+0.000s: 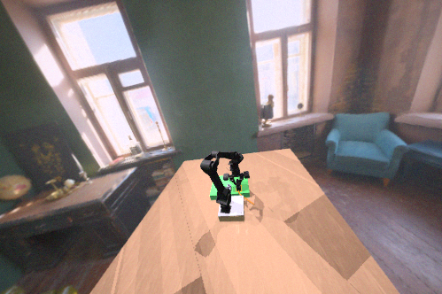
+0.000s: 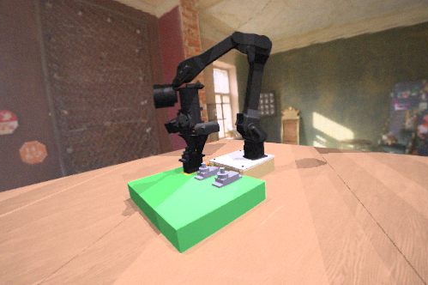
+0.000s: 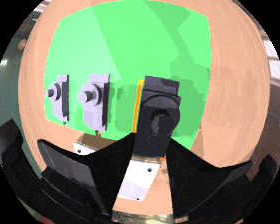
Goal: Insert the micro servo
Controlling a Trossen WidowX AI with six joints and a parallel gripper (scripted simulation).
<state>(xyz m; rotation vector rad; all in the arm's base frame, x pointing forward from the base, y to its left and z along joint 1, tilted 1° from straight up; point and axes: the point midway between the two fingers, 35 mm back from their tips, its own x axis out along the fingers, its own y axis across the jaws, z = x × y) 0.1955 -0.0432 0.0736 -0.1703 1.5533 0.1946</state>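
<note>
Right now my gripper tip is 100 mm to the right of the green deck, 100 mm short of it and 70 mm above it.
</note>
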